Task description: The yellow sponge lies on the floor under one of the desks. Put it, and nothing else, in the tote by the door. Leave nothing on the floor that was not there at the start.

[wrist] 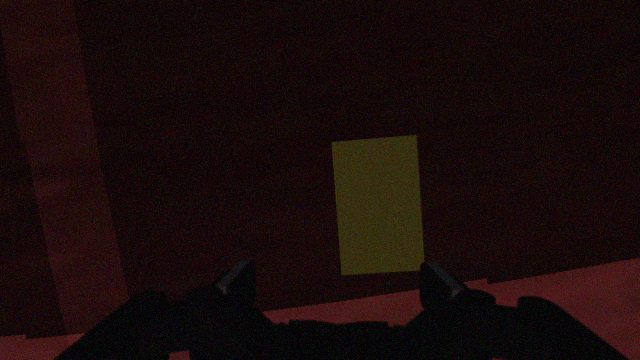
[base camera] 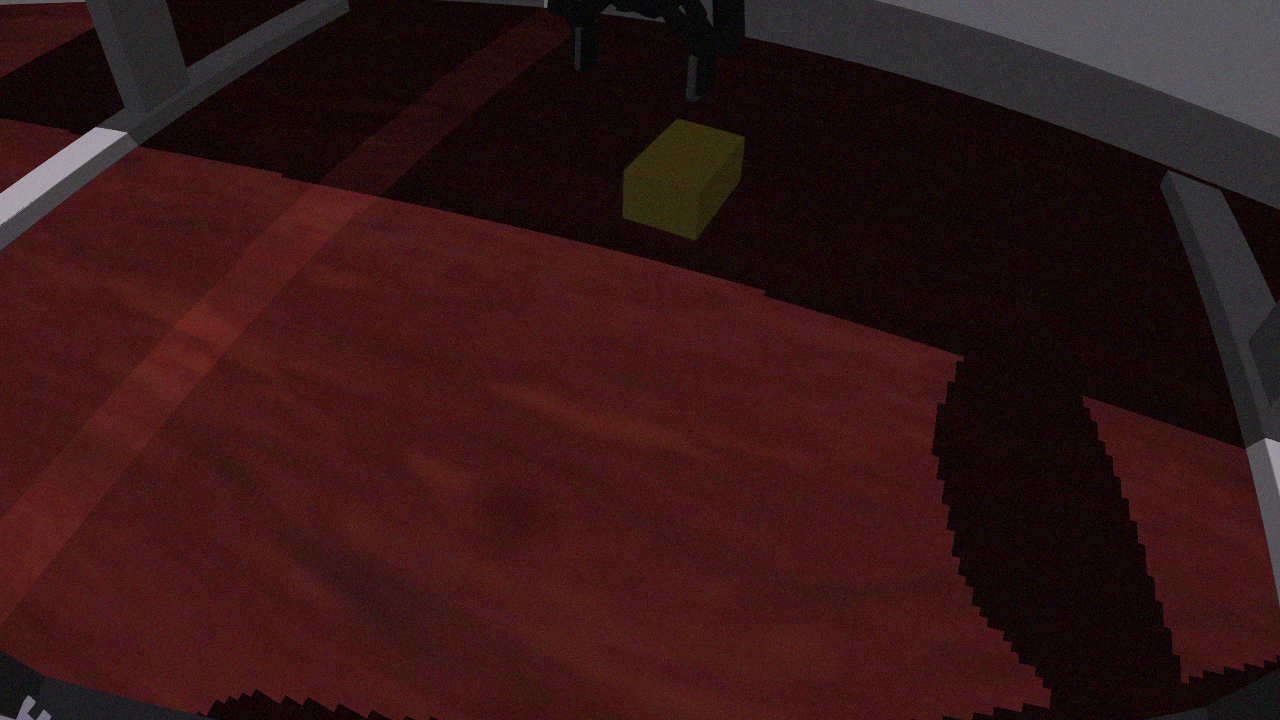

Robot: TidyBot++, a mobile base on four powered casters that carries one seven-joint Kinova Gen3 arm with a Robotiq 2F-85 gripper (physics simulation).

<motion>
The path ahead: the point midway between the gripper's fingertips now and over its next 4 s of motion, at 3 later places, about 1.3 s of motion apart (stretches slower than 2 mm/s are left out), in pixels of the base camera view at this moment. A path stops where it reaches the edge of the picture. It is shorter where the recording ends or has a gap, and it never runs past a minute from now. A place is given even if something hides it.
My gripper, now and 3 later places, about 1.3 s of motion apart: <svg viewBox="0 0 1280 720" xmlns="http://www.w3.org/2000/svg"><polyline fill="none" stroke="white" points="638,81 700,101 694,181 702,131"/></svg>
</motion>
